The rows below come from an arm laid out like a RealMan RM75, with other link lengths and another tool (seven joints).
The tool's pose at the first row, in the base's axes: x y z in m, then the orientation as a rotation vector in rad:
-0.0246, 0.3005, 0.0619, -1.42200, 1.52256, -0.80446
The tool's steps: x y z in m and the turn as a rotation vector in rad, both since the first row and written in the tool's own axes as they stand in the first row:
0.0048, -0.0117, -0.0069, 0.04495, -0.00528, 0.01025
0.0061, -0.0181, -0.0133, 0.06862, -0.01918, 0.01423
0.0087, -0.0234, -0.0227, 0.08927, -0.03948, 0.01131
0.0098, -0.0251, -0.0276, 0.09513, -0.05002, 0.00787
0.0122, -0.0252, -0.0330, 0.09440, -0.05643, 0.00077
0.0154, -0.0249, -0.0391, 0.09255, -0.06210, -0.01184
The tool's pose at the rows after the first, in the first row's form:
-0.0258, 0.2935, 0.0744, -1.38142, 1.49762, -0.82315
-0.0289, 0.2906, 0.0825, -1.36358, 1.47527, -0.82451
-0.0351, 0.2864, 0.0907, -1.35509, 1.44594, -0.82274
-0.0388, 0.2845, 0.0940, -1.35581, 1.43254, -0.81987
-0.0436, 0.2816, 0.0959, -1.36360, 1.42400, -0.81840
-0.0491, 0.2778, 0.0976, -1.37667, 1.41336, -0.82007

